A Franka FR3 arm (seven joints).
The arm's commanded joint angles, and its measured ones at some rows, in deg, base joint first. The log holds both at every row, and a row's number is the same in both.
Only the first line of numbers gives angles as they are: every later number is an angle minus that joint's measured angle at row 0.
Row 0, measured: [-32.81, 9.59, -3.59, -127.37, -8.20, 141.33, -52.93]
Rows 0 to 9, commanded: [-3.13, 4.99, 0.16, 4.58, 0.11, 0.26, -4.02]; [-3.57, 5.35, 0.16, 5.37, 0.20, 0.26, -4.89]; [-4.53, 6.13, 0.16, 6.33, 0.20, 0.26, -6.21]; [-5.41, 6.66, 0.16, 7.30, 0.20, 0.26, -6.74]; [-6.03, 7.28, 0.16, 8.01, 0.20, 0.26, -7.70]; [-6.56, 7.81, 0.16, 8.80, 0.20, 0.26, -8.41]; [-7.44, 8.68, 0.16, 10.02, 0.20, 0.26, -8.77]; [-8.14, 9.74, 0.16, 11.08, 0.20, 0.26, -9.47]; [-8.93, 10.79, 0.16, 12.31, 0.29, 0.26, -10.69]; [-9.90, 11.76, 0.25, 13.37, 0.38, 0.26, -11.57]
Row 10, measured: [-6.75, 6.57, -0.35, 8.73, 0.01, 0.02, -8.30]
